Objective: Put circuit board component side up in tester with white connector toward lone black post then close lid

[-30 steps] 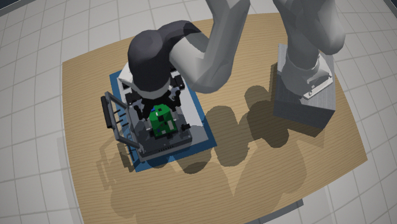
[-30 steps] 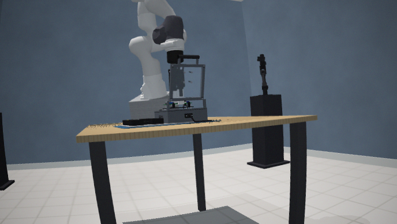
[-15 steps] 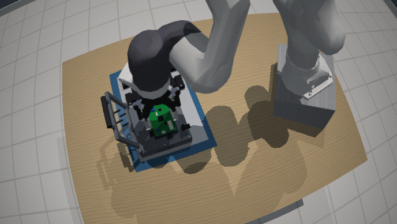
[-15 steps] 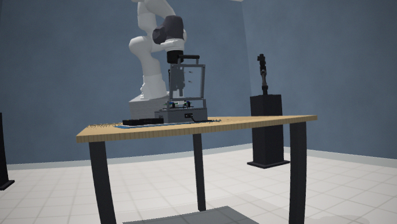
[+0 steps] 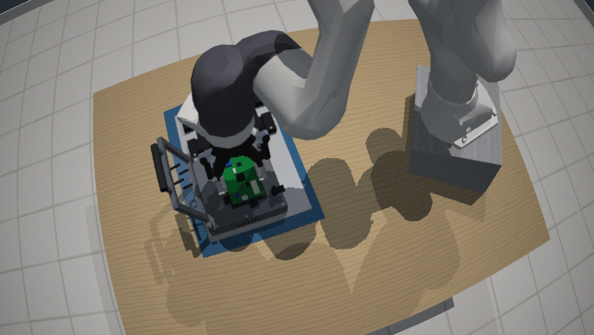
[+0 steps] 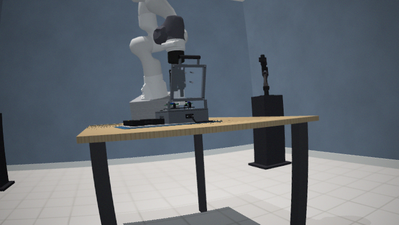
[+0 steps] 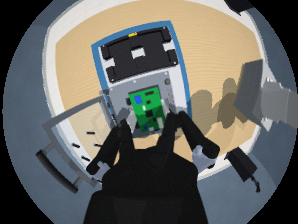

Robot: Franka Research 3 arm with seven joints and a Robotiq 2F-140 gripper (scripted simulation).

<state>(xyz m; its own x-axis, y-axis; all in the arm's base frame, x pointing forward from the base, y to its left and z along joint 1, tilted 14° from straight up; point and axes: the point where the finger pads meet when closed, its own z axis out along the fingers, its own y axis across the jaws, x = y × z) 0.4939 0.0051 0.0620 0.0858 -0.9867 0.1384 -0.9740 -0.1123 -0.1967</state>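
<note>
My hand is 20 mm above the green circuit board. From my hand the other things lie so: black post 70 mm behind, 50 mm to the left, 20 mm below; see-through lid 120 mm ahead, 80 mm above, 10 mm to the left.
</note>
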